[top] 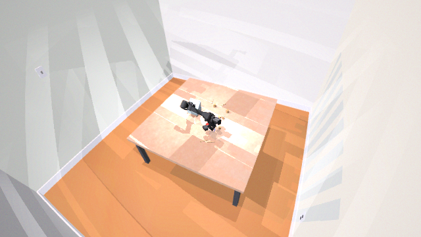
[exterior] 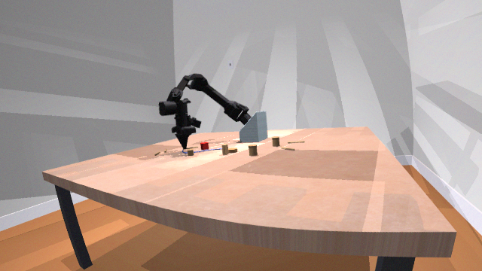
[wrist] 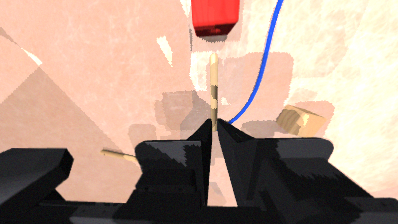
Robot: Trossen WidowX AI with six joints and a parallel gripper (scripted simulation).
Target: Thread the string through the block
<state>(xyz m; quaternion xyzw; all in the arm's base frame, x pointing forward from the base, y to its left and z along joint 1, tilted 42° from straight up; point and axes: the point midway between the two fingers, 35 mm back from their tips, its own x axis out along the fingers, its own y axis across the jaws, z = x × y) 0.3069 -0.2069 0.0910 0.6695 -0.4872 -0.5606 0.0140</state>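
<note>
Now: gripper tip 7 cm past the red block and 6 cm to the right of it. The rest, counted from my gripper tip: thin wooden stick: 1 cm behind, 1 cm to the left; then round wooden button: 23 cm to the left, 1 cm below; then small wooden piece: 6 cm ahead, 7 cm to the left.
</note>
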